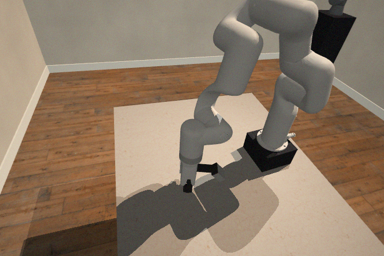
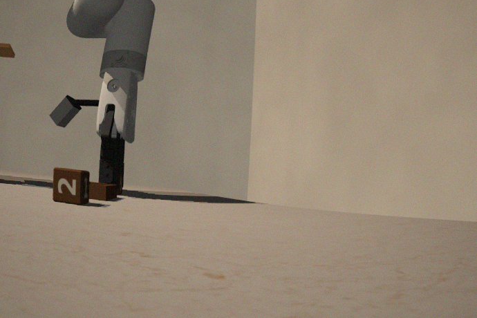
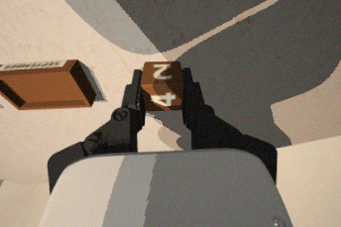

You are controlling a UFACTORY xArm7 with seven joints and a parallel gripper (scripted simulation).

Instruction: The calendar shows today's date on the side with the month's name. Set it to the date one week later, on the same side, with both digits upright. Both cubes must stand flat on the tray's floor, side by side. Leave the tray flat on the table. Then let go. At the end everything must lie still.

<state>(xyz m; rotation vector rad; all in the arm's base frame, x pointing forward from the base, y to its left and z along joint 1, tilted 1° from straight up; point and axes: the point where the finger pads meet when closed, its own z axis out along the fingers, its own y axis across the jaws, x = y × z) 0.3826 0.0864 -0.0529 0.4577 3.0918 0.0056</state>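
Right now the brown calendar tray is 110 mm to the right of my hand, 30 mm behind it and 20 mm below it.
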